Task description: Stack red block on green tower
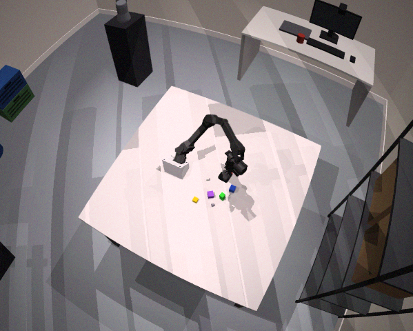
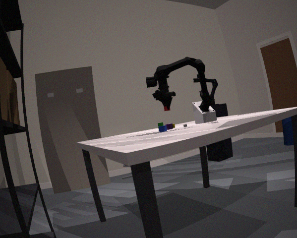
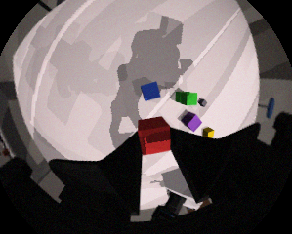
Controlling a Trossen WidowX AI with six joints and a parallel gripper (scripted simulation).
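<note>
Right now my gripper tip is 10 mm short of the green block, 100 mm to the left of it and 90 mm above it. From my gripper tip the other things lie so: red block 10 mm above; blue block 40 mm ahead, 20 mm to the right, 110 mm below; purple block 60 mm behind, 130 mm to the right, 110 mm below.
</note>
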